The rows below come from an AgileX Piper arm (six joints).
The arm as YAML. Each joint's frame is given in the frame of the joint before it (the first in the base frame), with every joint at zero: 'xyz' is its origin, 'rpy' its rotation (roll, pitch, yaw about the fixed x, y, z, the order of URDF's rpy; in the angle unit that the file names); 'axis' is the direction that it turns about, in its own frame. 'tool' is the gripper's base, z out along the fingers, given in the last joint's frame.
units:
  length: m
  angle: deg
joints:
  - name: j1
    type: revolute
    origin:
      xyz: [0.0, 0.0, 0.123]
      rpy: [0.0, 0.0, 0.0]
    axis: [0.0, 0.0, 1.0]
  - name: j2
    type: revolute
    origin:
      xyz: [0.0, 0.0, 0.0]
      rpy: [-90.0, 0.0, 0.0]
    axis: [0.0, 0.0, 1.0]
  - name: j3
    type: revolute
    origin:
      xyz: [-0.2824, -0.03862, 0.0]
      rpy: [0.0, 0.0, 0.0]
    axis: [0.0, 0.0, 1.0]
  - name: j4
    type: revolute
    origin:
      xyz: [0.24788, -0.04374, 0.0]
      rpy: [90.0, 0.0, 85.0]
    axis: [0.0, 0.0, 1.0]
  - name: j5
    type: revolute
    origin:
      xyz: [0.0, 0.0, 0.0]
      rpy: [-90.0, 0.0, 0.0]
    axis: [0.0, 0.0, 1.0]
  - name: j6
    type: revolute
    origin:
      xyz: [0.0, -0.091, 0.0]
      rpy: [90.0, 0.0, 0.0]
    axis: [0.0, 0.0, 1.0]
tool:
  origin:
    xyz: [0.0, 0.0, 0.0]
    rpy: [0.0, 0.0, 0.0]
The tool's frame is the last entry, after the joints.
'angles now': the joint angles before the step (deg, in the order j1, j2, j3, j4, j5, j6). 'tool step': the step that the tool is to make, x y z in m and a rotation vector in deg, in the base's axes. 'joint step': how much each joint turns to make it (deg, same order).
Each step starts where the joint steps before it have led.
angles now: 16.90 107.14 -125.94 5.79 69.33 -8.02
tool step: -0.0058 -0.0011 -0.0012 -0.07 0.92 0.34
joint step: 0.01 -1.43 2.25 0.40 0.10 -0.23
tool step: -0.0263 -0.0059 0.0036 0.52 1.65 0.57
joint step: 0.05 -6.00 7.41 1.14 0.03 -0.12
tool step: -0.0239 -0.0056 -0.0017 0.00 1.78 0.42
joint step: 0.11 -5.34 7.07 0.64 -0.01 -0.11
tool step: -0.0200 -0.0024 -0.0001 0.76 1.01 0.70
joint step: 0.35 -4.13 4.92 1.08 -0.05 0.00
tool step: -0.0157 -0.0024 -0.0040 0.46 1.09 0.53
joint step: 0.21 -3.38 4.65 0.87 -0.36 -0.13
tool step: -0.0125 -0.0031 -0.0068 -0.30 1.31 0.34
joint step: 0.09 -2.75 4.30 0.28 -0.17 -0.26
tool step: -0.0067 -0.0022 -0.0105 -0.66 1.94 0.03
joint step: -0.01 -1.54 3.66 0.00 -0.06 -0.06
